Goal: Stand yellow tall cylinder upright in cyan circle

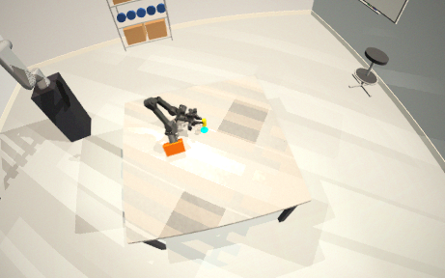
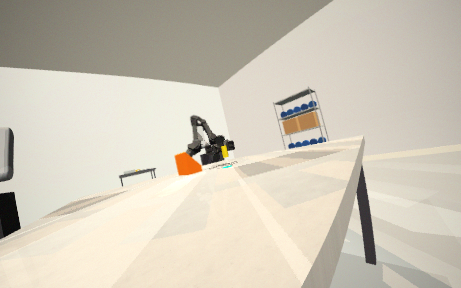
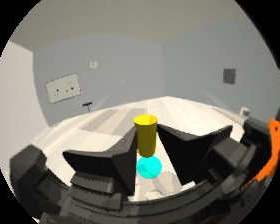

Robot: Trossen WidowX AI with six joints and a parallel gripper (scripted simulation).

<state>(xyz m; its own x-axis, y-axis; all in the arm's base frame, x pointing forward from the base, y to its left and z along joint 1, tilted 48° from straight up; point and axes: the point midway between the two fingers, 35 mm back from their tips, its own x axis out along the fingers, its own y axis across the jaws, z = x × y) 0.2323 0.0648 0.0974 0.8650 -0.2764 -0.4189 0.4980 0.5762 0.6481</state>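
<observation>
Now: the cyan circle 11 cm below my gripper tip. Also, from my gripper tip: yellow cylinder 2 cm below.
</observation>
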